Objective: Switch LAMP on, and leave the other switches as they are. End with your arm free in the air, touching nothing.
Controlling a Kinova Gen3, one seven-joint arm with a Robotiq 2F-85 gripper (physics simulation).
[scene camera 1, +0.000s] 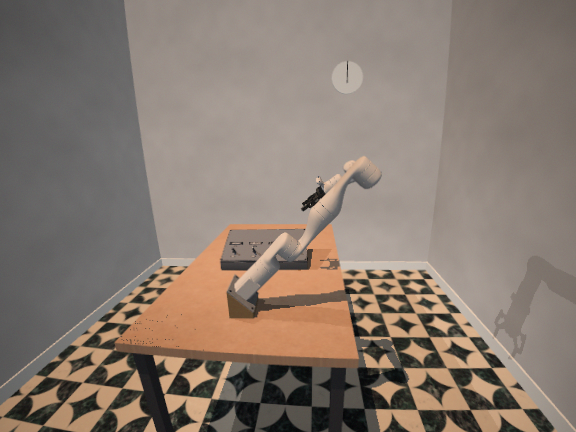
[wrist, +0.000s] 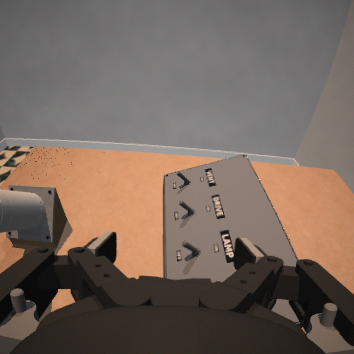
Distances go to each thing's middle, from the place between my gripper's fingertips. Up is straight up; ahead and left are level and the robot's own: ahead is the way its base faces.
Labels:
I see my gripper 29 cm above the grey switch panel (scene camera 1: 243, 257), 22 cm to the right of it and 15 cm short of it.

